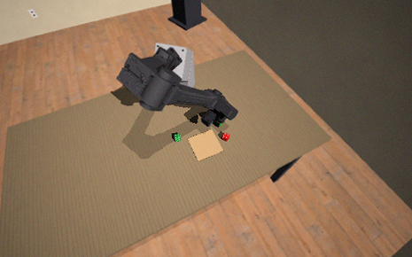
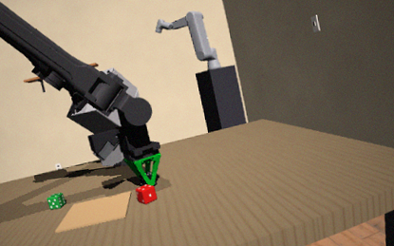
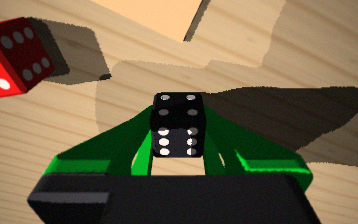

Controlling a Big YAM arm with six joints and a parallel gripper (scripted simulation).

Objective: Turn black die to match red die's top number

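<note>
Now: the black die right at my hand. The rest, counted from my hand: red die 9 cm ahead, 3 cm to the right; then tan mat 14 cm to the right, 5 cm ahead, 1 cm below; then green die 22 cm to the right, 8 cm behind.
</note>
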